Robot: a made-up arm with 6 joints. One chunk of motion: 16 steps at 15 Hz.
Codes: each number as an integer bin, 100 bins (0 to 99) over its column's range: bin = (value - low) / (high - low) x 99, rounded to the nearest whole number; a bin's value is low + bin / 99 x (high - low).
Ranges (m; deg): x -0.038..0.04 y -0.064..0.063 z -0.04..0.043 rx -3..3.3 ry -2.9..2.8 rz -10.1..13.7
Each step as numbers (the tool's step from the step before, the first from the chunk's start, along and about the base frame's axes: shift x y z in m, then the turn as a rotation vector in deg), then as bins.
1 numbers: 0.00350 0.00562 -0.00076 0.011 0.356 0.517
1 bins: 53 54 47 47 57 44
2 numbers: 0.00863 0.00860 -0.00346 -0.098 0.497 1.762
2 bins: 59 57 44 46 59 49
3 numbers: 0.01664 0.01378 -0.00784 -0.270 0.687 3.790
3 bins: 69 61 38 43 62 58
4 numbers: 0.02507 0.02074 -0.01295 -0.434 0.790 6.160
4 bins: 80 66 32 40 64 68
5 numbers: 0.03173 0.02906 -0.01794 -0.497 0.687 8.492
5 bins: 89 73 26 39 62 77
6 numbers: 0.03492 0.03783 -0.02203 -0.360 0.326 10.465
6 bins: 93 79 21 41 56 86
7 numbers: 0.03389 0.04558 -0.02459 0.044 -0.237 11.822
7 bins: 91 85 18 48 46 91
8 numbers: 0.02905 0.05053 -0.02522 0.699 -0.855 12.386
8 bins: 85 89 18 58 36 94
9 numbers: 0.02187 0.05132 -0.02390 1.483 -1.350 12.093
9 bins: 76 90 19 70 27 92
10 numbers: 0.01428 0.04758 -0.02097 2.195 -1.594 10.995
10 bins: 66 87 23 82 23 88
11 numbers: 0.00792 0.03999 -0.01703 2.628 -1.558 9.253
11 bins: 58 81 27 88 23 81
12 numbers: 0.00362 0.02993 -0.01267 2.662 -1.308 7.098
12 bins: 53 73 33 89 28 72
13 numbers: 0.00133 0.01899 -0.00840 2.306 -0.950 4.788
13 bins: 50 65 38 83 34 62
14 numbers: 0.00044 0.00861 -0.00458 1.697 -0.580 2.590
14 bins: 49 57 42 74 40 53
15 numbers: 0.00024 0.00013 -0.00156 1.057 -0.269 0.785
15 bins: 49 50 46 64 46 45
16 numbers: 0.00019 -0.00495 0.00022 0.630 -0.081 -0.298
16 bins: 48 46 48 57 49 41
